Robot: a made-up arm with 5 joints. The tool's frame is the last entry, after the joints. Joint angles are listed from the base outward. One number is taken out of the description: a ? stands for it. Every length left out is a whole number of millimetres.
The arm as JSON. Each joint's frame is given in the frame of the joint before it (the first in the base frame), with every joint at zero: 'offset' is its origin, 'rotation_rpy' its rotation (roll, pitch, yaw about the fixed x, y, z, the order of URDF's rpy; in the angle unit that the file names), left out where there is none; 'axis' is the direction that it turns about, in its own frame. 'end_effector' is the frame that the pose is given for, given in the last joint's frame.
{
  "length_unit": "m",
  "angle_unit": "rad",
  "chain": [
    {
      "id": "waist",
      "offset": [
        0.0,
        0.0,
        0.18
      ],
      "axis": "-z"
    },
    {
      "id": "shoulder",
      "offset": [
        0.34,
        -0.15,
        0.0
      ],
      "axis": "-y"
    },
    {
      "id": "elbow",
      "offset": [
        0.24,
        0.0,
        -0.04
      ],
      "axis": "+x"
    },
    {
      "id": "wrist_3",
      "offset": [
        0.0,
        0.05,
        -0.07
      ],
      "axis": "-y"
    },
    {
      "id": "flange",
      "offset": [
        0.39,
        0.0,
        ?
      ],
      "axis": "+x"
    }
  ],
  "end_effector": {
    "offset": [
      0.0,
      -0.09,
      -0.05
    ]
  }
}
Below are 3 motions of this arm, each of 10 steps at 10 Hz.
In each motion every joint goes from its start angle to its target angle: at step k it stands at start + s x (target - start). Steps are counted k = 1, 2, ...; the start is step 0. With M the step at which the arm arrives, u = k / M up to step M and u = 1 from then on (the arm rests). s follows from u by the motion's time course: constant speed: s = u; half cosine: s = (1 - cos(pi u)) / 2; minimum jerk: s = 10 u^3 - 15 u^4 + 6 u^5.
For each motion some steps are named. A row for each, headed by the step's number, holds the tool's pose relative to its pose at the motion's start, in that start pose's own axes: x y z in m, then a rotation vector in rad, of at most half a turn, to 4 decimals.
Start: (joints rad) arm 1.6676 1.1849 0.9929 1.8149 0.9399
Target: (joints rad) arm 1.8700 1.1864 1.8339 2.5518 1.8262
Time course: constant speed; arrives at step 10
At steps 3, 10:
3: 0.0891 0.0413 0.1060 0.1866 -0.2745 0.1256
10: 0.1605 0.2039 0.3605 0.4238 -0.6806 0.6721

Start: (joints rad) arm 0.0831 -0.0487 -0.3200 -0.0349 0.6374
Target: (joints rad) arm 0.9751 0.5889 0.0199 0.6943 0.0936
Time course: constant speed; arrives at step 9
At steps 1, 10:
1: 0.0150 -0.0516 0.0973 -0.0219 -0.1640 -0.0272
10: -0.5484 -0.3450 0.8669 -0.6952 -1.4290 -0.5122

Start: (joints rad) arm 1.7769 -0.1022 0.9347 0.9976 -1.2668
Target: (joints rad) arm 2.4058 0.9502 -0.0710 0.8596 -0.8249
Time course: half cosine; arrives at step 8
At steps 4, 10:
4: 0.1521 -0.2925 0.2377 -0.0239 -0.6654 -0.2992
10: 0.0760 -0.5878 0.4791 -0.4103 -1.2560 -0.5454

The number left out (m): -0.18
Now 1 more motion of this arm.
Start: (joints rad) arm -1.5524 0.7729 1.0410 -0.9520 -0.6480
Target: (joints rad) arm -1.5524 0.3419 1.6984 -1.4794 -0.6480
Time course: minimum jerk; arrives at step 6
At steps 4, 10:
4: -0.1363 0.2674 -0.0093 0.5148 0.1881 0.5722
10: -0.1864 0.3100 0.0258 0.6376 0.1886 0.7249

